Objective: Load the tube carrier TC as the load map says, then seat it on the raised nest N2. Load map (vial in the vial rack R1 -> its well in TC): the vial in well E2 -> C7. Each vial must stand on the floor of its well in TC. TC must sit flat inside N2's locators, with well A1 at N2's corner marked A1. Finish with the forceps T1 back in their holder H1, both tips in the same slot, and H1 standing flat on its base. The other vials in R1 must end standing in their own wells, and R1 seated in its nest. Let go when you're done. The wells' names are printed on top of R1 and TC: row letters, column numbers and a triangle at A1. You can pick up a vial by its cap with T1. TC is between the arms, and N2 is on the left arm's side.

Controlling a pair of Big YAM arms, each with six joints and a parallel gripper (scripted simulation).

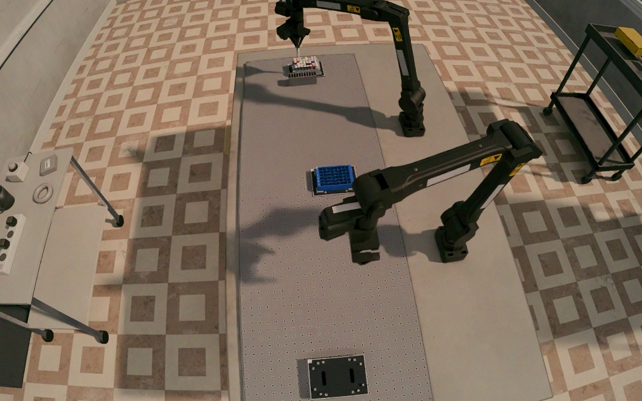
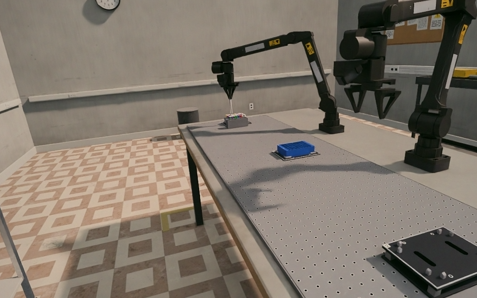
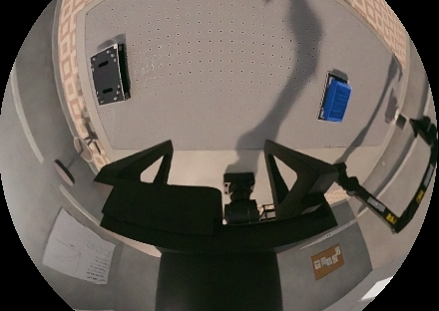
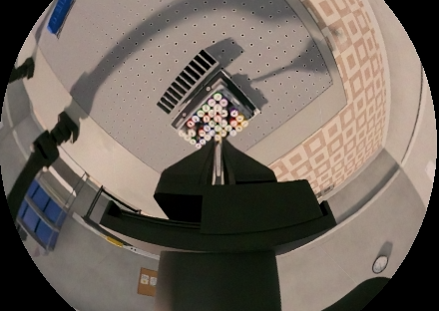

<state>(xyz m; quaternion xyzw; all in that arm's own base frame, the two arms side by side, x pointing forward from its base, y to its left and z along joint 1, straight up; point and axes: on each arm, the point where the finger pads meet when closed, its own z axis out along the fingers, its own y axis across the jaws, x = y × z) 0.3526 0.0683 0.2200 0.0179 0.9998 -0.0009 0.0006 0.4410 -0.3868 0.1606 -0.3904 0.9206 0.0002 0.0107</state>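
The forceps T1 is 3 cm below my right hand. From my right hand the other things lie so: nest N2: 133 cm to the left, 14 cm below.
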